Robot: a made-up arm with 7 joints. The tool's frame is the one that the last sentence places.
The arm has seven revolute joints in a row. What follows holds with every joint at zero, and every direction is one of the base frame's.
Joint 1 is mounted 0.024 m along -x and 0.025 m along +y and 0.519 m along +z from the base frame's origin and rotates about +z.
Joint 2 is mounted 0.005 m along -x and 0.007 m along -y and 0.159 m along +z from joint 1 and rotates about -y.
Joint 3 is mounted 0.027 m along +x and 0.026 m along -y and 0.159 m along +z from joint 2 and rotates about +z.
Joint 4 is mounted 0.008 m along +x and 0.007 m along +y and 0.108 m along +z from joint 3 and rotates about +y.
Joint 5 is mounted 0.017 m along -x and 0.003 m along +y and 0.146 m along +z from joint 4 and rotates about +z.
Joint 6 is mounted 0.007 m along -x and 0.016 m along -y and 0.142 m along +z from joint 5 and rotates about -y.
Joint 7 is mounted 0.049 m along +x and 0.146 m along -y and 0.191 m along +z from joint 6 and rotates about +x.
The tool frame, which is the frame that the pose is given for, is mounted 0.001 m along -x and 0.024 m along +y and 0.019 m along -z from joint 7; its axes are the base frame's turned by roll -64.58, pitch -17.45 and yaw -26.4 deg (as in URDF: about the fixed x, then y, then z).
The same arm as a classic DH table. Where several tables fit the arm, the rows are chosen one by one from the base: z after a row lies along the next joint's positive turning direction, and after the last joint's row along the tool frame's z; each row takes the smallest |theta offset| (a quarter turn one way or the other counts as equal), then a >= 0, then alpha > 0; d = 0 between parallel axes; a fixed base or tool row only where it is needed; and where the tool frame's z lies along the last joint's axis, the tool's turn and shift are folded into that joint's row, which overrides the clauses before.
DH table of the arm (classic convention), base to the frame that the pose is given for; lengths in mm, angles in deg. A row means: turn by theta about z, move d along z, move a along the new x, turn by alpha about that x. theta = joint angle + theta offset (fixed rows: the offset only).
base (fixed): theta0 -46.17, d 0.0, a -34.7, alpha 0.00
joint 1: theta0 46.17, d 678.0, a -5.0, alpha 90.00
joint 2: theta0 0.00, d 33.0, a 27.0, alpha -90.00
joint 3: theta0 0.00, d 267.0, a 8.0, alpha -90.00
joint 4: theta0 0.00, d 10.0, a -17.0, alpha 90.00
joint 5: theta0 0.00, d 288.0, a -7.0, alpha 90.00
joint 6: theta0 90.00, d 162.0, a 191.0, alpha 90.00
joint 7: theta0 25.30, d 43.9, a -27.4, alpha 73.36
tool (fixed): theta0 63.10, d 14.2, a 0.0, alpha 0.00

